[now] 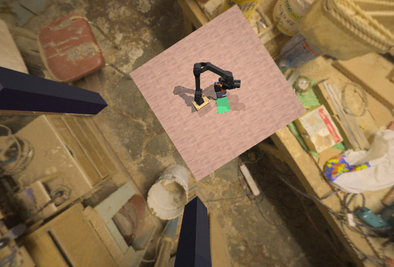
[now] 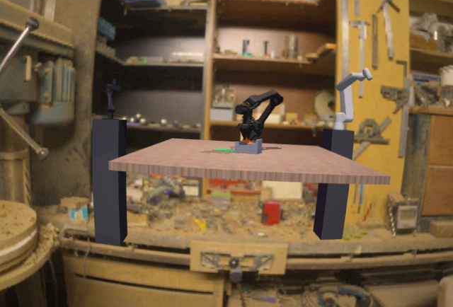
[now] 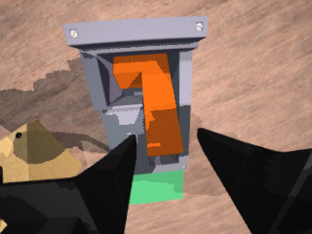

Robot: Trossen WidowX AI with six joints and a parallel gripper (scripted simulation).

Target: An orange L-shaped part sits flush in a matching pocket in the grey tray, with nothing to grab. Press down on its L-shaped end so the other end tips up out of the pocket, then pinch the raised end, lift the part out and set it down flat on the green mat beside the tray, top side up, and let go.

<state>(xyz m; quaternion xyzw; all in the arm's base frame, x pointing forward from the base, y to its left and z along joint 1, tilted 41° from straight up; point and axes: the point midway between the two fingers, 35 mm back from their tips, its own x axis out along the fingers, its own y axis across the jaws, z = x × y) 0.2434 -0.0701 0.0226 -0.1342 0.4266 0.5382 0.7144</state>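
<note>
Right now the orange L-shaped part is 40 mm to the left of my gripper tip and 40 mm below it. The rest, counted from my gripper tip: green mat (120 mm to the right, 100 mm below, 80 mm behind).
</note>
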